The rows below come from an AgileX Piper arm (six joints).
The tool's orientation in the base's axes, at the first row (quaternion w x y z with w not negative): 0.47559, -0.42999, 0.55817, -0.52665
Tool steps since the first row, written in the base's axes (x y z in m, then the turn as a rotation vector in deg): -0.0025, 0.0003, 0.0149, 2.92, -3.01, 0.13; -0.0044, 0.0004, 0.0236, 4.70, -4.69, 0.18; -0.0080, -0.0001, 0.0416, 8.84, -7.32, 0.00; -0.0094, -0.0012, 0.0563, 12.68, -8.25, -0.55
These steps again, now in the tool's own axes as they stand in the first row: -0.0010, -0.0149, -0.0024, 2.42, -0.30, 3.41; -0.0015, -0.0236, -0.0042, 3.75, -0.44, 5.46; -0.0017, -0.0416, -0.0076, 5.61, -0.37, 10.01; -0.0015, -0.0564, -0.0086, 5.88, 0.19, 13.95
